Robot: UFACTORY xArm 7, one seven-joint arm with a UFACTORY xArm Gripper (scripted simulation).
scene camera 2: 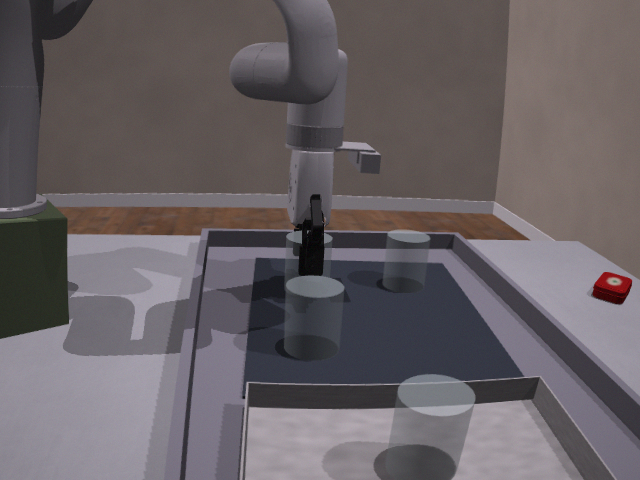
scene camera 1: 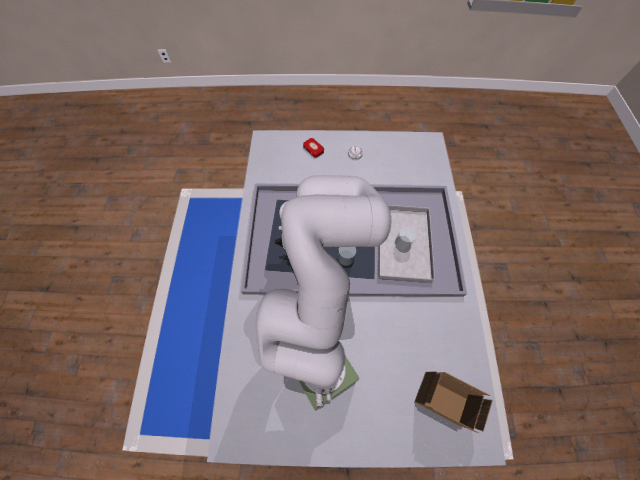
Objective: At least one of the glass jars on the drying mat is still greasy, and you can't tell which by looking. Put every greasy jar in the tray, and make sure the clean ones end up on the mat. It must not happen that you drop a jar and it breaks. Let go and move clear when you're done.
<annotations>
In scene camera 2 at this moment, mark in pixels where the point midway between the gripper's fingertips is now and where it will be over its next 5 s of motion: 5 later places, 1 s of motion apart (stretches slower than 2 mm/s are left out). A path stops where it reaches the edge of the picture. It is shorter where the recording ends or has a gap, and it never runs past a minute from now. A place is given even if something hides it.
The gripper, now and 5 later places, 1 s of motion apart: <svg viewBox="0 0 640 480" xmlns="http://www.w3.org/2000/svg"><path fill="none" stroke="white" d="M306 265L307 246L310 196L326 175L362 191L407 210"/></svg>
</annotations>
